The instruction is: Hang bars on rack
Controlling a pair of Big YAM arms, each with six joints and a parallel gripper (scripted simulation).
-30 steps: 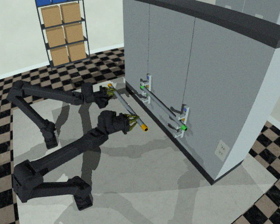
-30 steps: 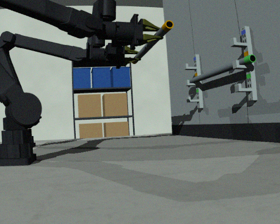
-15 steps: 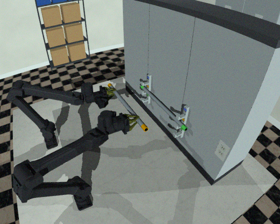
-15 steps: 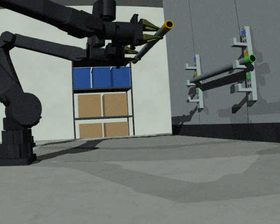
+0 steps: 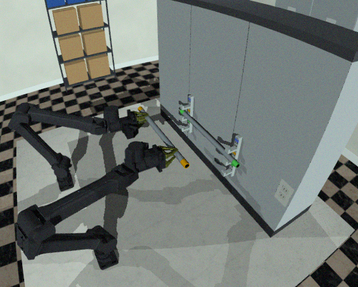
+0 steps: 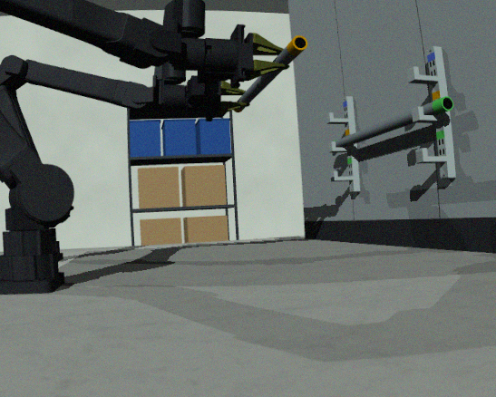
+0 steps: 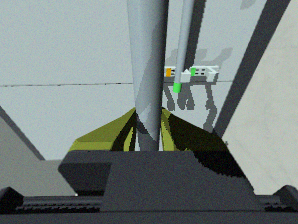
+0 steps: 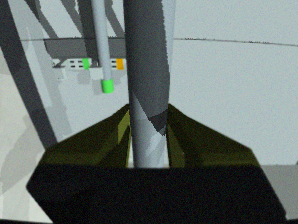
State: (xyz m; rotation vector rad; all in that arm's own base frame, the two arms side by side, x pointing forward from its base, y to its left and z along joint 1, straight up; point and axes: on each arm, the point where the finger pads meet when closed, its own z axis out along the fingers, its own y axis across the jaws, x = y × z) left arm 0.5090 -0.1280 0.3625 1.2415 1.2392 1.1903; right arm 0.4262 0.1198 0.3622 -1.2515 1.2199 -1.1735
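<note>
Now: the orange-ended bar 15 cm to the left of my right hand and 2 cm ahead of it. Also, from my right hand: green-ended bar: 27 cm ahead, 10 cm to the left, 10 cm below; grey cabinet wall: 47 cm ahead, 12 cm to the left, 9 cm above; wall outlet: 41 cm to the right, 23 cm ahead, 6 cm below.
</note>
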